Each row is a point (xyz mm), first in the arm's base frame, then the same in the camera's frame.
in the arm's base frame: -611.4 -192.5 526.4
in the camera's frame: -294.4 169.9 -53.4
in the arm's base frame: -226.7 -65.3 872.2
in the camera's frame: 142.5 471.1 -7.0
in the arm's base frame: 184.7 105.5 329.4
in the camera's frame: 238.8 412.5 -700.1
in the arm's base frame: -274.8 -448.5 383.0
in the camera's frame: 15.4 -94.1 -237.1
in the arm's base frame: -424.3 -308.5 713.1
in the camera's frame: -24.2 166.7 48.1
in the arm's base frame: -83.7 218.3 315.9
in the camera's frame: -33.0 484.2 -623.0
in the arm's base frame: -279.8 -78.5 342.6
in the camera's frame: -109.7 216.1 -400.5
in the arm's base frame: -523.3 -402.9 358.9
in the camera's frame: -224.2 -85.2 -153.7
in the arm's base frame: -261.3 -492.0 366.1
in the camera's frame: 32.8 -139.2 -241.4
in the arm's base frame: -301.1 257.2 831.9
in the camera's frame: -29.8 733.2 -120.0
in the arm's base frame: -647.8 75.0 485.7
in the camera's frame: -418.1 386.2 -165.1
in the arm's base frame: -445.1 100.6 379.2
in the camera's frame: -290.4 377.9 -356.7
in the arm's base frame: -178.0 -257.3 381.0
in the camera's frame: 45.0 83.0 -354.1
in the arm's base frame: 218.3 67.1 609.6
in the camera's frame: 389.9 507.6 -478.2
